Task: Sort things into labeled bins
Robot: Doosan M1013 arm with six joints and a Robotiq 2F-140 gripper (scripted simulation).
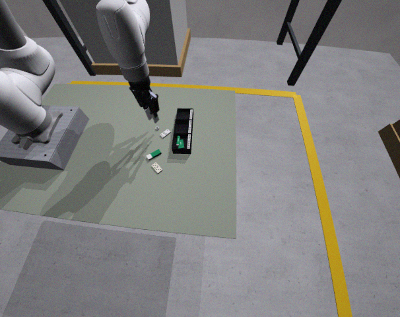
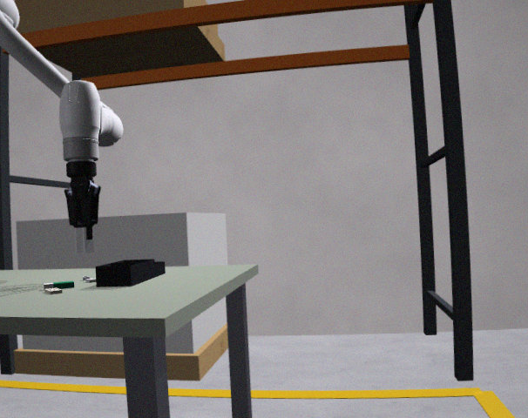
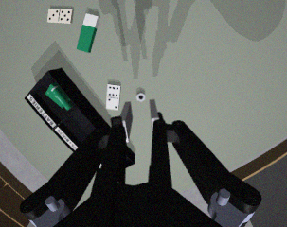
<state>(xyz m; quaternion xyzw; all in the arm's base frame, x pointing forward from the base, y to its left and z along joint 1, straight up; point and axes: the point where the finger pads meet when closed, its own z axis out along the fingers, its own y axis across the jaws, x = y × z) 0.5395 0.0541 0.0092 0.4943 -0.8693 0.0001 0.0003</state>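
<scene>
Now: the nut 100 mm below my hand. The rest, counted from my hand: cylindrical battery: 120 mm ahead, 90 mm to the right, 70 mm below; then green battery: 130 mm ahead, 120 mm to the right, 90 mm below; then green-and-white stick: 160 mm to the right, 100 mm below.
</scene>
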